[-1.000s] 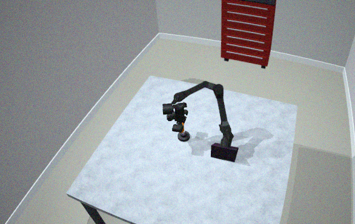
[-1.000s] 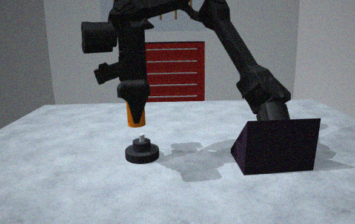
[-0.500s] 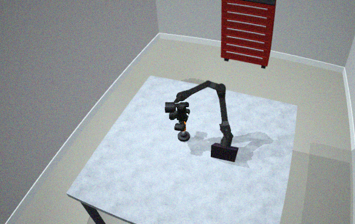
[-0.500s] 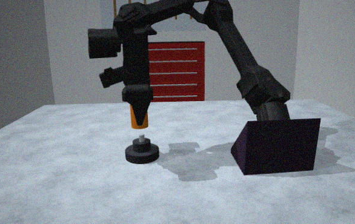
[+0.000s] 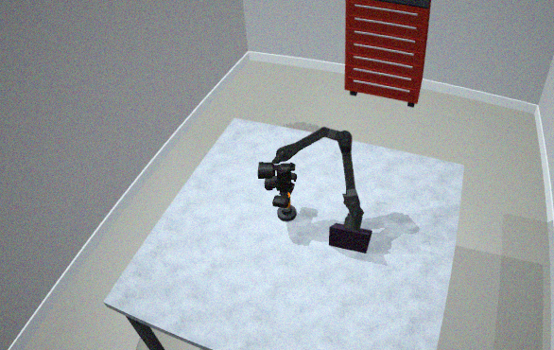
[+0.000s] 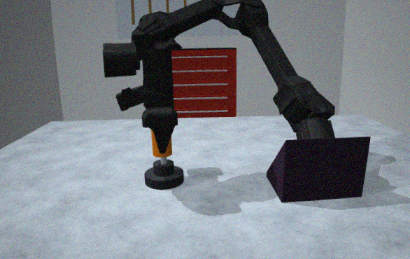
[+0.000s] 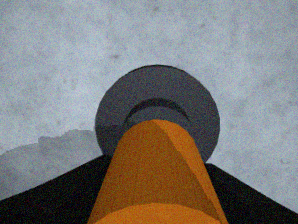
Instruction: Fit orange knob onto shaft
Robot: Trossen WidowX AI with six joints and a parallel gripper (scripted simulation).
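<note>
My gripper tip is now 30 mm below the orange knob. Round my gripper tip: round dark pedestal 40 mm below.
</note>
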